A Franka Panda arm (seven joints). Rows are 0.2 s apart.
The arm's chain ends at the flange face. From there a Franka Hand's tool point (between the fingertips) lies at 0.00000 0.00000 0.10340 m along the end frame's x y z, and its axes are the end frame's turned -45 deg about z.
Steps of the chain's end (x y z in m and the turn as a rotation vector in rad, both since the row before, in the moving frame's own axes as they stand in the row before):
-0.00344 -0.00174 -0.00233 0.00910 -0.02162 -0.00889
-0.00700 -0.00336 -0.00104 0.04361 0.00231 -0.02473
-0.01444 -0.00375 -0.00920 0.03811 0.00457 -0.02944
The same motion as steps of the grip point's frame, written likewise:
-0.00213 -0.00590 -0.00236 0.02172 -0.00885 -0.00889
0.00074 -0.01039 -0.00114 0.02920 0.03247 -0.02473
-0.00448 -0.01536 -0.00928 0.02372 0.03018 -0.02944

